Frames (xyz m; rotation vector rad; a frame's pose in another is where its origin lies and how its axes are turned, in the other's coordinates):
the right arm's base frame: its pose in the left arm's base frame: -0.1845 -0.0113 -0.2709 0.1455 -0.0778 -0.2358
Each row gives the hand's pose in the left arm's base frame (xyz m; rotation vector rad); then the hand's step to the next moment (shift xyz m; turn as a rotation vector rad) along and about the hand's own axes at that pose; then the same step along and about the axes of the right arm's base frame.
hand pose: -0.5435 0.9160 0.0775 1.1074 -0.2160 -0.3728
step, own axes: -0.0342 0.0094 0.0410 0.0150 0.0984 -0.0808
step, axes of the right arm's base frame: -0.0371 -0.0220 0.0328 0.0380 0.1178 0.0334
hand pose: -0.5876 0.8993 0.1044 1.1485 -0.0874 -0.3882
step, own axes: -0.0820 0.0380 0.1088 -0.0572 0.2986 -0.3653
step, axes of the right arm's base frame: -0.0744 -0.0591 0.1048 0.0179 0.4720 0.0526
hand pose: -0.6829 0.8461 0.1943 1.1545 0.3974 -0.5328
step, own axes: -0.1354 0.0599 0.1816 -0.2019 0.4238 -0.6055
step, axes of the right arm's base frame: -0.0269 -0.1082 0.2061 -0.0943 0.7530 0.1053
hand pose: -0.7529 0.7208 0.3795 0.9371 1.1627 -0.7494
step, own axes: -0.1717 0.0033 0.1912 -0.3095 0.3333 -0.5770
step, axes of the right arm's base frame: 0.0903 -0.1234 0.2066 -0.1650 0.6846 0.2097
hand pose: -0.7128 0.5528 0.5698 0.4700 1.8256 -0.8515
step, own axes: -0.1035 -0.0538 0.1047 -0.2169 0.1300 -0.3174
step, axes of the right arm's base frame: 0.1013 -0.0724 0.0952 -0.0952 0.3505 0.1811
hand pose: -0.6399 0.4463 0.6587 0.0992 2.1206 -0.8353
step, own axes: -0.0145 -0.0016 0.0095 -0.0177 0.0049 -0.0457
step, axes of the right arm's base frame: 0.0162 0.0009 0.0063 -0.0238 0.0339 0.0266
